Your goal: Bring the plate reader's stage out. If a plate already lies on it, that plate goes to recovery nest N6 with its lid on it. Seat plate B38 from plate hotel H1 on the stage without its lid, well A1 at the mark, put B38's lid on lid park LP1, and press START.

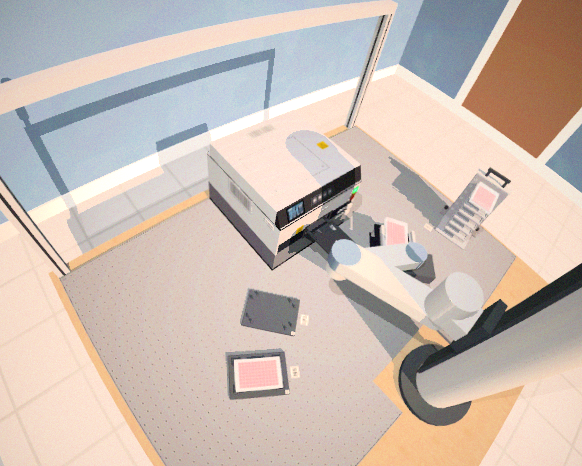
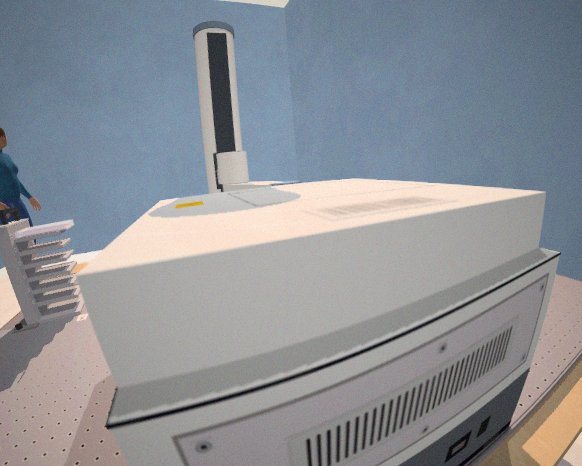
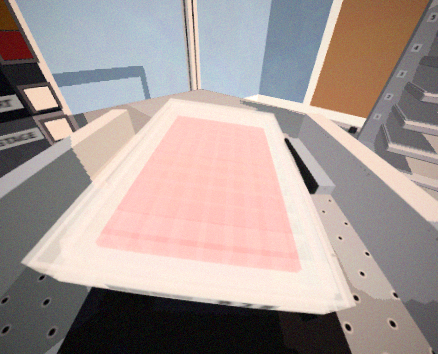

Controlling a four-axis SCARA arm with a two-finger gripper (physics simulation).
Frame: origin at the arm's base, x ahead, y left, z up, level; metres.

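Seen in the pictures: gripper, fingertip midpoint: [image 1: 396, 229] [image 3: 215, 127]; arm's base, origin of the base link: [image 1: 434, 384].
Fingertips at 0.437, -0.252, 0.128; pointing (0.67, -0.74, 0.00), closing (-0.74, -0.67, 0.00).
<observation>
Pixels of each thing's top centre, then the offset from my fingertips to it, as dx, dy, dz. "pt": a spot on its surface instead.
- plate with pink wells, middle of its top: [image 3: 214, 132] [image 1: 398, 233] -0.014, +0.015, +0.006
- plate reader, middle of its top: [image 2: 307, 192] [image 1: 287, 153] +0.367, +0.223, +0.170
- dark stage, middle of its top: [image 1: 333, 237] +0.106, +0.226, +0.019
- START, middle of its top: [image 3: 35, 87] +0.175, +0.068, +0.010
- dark nest, surface spot: [image 1: 231, 387] pt -0.036, +0.727, -0.103
- dark holder, middle of its top: [image 1: 271, 310] +0.068, +0.497, -0.096
My gripper [image 1: 395, 229] [image 3: 215, 127] is shut on a plate with pink wells [image 1: 397, 233] [image 3: 205, 195]. The plate lies level between the fingers; its front label is too blurred to read. A black surface shows below its near edge. The plate reader [image 1: 280, 175] [image 2: 320, 280] has a dark stage [image 1: 327, 234] out at its front, partly hidden by the arm. START [image 3: 41, 97] and STAGE [image 3: 58, 128] buttons show at the left. Hotel H1 [image 1: 442, 224] [image 2: 14, 272] holds a pink plate [image 1: 484, 196] at its top. Another pink plate [image 1: 257, 374] sits in a dark nest [image 1: 231, 387].
A dark holder [image 1: 270, 311] with corner posts stands between that nest and the reader; the tags beside both are too small to read. The arm's column [image 1: 490, 350] [image 2: 200, 100] stands opposite the reader's front. A person [image 2: 11, 172] stands behind the hotel.
</observation>
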